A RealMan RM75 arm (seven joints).
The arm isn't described. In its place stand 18 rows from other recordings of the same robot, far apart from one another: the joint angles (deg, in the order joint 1, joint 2, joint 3, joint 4, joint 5, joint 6, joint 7), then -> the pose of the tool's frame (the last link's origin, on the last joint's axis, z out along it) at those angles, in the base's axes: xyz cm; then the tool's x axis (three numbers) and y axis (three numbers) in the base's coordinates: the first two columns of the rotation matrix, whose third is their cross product.
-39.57 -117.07 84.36 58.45 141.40 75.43 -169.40 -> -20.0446 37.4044 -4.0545 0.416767 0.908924 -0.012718 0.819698 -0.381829 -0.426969
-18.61 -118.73 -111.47 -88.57 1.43 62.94 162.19 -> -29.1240 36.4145 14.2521 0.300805 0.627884 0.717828 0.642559 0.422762 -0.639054
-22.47 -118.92 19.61 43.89 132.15 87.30 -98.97 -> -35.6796 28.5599 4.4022 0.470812 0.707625 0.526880 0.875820 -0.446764 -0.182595
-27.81 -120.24 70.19 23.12 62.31 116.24 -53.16 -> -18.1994 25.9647 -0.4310 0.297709 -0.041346 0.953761 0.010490 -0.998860 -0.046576
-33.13 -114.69 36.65 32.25 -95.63 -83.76 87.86 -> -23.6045 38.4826 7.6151 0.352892 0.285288 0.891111 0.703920 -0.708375 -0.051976
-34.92 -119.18 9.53 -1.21 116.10 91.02 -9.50 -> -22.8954 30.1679 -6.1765 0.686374 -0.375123 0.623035 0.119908 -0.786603 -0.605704
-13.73 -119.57 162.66 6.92 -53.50 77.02 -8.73 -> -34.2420 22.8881 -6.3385 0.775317 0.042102 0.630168 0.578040 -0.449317 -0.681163
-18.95 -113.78 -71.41 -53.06 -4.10 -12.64 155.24 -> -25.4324 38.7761 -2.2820 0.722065 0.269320 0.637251 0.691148 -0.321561 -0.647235
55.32 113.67 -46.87 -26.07 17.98 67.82 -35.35 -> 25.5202 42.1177 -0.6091 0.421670 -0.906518 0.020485 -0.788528 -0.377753 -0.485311
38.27 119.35 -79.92 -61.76 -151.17 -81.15 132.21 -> 21.3124 36.5948 -2.9320 0.779026 -0.518055 0.353181 -0.393464 -0.842505 -0.367928
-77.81 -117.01 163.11 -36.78 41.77 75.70 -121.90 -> -20.5157 44.0852 3.6841 0.549276 0.814798 -0.185472 0.635655 -0.551477 -0.540200
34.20 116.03 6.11 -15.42 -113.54 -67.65 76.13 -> 33.4969 37.1972 3.8706 0.251317 -0.297507 -0.921048 -0.946382 -0.275090 -0.169372
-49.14 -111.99 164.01 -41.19 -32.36 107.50 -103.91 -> -23.9231 37.5112 10.7878 0.424674 0.561868 0.709898 0.748655 -0.658860 0.073613
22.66 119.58 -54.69 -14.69 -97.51 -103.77 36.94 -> 26.1789 21.9914 -5.6962 0.684149 -0.002285 -0.729338 -0.103477 -0.990184 -0.093964
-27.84 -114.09 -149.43 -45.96 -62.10 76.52 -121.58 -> -31.8368 36.3149 9.2031 0.286482 0.666230 0.688524 0.950622 -0.287189 -0.117646
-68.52 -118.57 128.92 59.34 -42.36 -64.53 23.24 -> -3.8540 34.0572 -14.9644 0.839310 -0.055736 -0.540789 -0.206267 -0.953001 -0.221908
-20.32 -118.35 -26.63 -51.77 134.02 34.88 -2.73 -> -17.2860 26.0585 -16.3418 0.642567 0.299118 0.705433 0.666936 -0.671597 -0.322730
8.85 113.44 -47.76 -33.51 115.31 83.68 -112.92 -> 34.7551 27.3790 9.7680 0.503929 -0.051512 -0.862207 -0.753946 -0.513300 -0.409987
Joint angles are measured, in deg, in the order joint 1, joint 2, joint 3, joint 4, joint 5, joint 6, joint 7. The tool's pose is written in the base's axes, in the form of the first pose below.
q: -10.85, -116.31, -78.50, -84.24, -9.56, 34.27, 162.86
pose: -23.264 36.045 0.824 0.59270 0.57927 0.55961 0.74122 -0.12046 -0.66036
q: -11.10, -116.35, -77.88, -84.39, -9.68, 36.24, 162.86
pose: -23.258 35.779 0.359 0.58769 0.60392 0.53843 0.73763 -0.12649 -0.66325
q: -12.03, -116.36, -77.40, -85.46, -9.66, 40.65, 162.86
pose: -22.862 35.547 0.014 0.58276 0.63950 0.50143 0.72758 -0.13575 -0.67246
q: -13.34, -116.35, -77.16, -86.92, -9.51, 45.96, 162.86
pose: -22.268 35.369 -0.129 0.57837 0.67428 0.45916 0.71356 -0.14537 -0.68534
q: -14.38, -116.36, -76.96, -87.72, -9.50, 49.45, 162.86
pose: -21.833 35.256 -0.264 0.57496 0.69641 0.42945 0.70407 -0.15378 -0.69328
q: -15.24, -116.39, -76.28, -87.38, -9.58, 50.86, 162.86
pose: -21.611 35.189 -0.727 0.57666 0.70960 0.40489 0.69661 -0.16814 -0.69747
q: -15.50, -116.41, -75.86, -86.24, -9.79, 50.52, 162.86
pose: -21.884 35.147 -1.145 0.57366 0.71754 0.39503 0.69569 -0.17226 -0.69738
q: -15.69, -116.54, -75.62, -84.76, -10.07, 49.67, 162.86
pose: -22.262 35.144 -1.588 0.56785 0.72435 0.39097 0.69837 -0.17257 -0.69462
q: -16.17, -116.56, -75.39, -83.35, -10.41, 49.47, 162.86
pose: -22.594 35.156 -1.983 0.56158 0.73466 0.38067 0.69823 -0.17392 -0.69442
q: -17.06, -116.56, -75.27, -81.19, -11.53, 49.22, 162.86
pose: -23.014 35.224 -2.547 0.54594 0.75146 0.37048 0.70510 -0.17326 -0.68761
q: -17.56, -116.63, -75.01, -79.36, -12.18, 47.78, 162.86
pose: -23.278 35.352 -3.024 0.54207 0.75384 0.37133 0.71093 -0.17579 -0.68093
